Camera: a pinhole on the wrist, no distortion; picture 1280 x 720 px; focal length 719.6 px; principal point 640.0 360.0 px. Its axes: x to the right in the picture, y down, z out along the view. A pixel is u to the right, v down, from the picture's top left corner.
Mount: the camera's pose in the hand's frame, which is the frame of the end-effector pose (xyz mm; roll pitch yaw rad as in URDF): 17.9 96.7 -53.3 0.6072 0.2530 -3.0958
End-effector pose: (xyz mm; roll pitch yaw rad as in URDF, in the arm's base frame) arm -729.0 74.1 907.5 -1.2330 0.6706 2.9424
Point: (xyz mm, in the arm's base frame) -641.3 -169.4 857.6
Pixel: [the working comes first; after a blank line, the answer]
In the camera's frame: 29.4 55.8 249.1

725 521
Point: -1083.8 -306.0 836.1
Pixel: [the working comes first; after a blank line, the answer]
In the camera's frame: -356.9 302.9 316.9

outside the picture
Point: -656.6 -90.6 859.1
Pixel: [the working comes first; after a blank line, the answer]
In the camera's frame: 24.9 54.5 169.0

746 592
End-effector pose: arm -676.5 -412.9 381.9 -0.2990 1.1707 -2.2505
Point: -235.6 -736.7 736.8
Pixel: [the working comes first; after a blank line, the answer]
In the camera's frame: 244.5 -107.6 559.3

955 222
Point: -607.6 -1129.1 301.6
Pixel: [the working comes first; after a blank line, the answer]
In the camera's frame: -415.2 107.3 579.5

124 493
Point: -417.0 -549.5 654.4
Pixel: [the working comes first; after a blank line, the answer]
In the camera's frame: 226.9 0.9 309.0

1168 362
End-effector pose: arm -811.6 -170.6 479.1 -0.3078 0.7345 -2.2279
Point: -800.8 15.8 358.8
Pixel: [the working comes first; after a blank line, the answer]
In the camera's frame: 96.7 30.5 -194.7

behind the camera
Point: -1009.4 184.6 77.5
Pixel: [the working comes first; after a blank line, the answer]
In the camera's frame: -1.5 12.3 -570.4

behind the camera
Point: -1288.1 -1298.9 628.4
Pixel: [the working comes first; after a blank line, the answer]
In the camera's frame: -985.6 538.7 585.6

outside the picture
